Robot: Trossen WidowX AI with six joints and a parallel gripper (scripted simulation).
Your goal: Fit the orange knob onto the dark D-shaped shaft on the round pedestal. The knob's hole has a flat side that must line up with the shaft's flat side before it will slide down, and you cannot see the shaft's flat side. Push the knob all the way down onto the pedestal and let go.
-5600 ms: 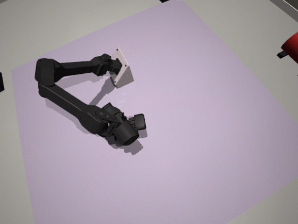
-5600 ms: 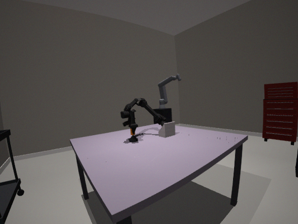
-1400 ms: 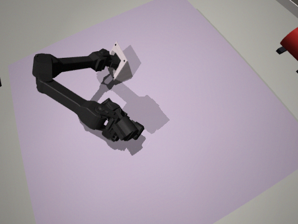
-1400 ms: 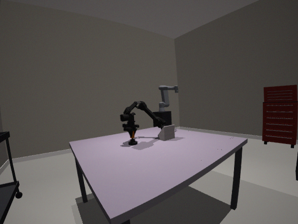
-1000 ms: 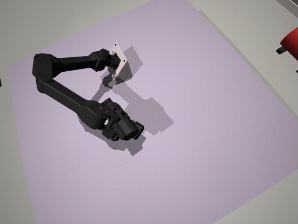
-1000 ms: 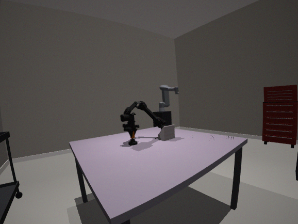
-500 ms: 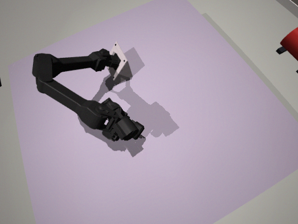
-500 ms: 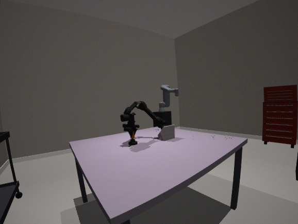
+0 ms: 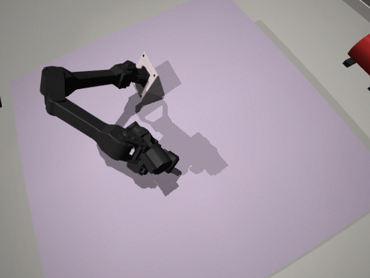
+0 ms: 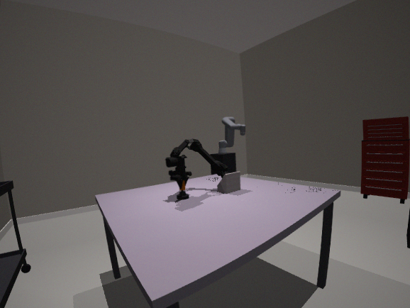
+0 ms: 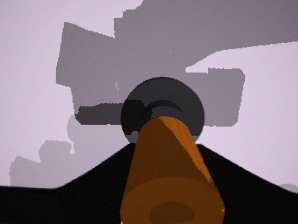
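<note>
My gripper tip is now 20 mm below the orange knob. The rest, counted from my gripper tip: dark pedestal: 40 mm below.
</note>
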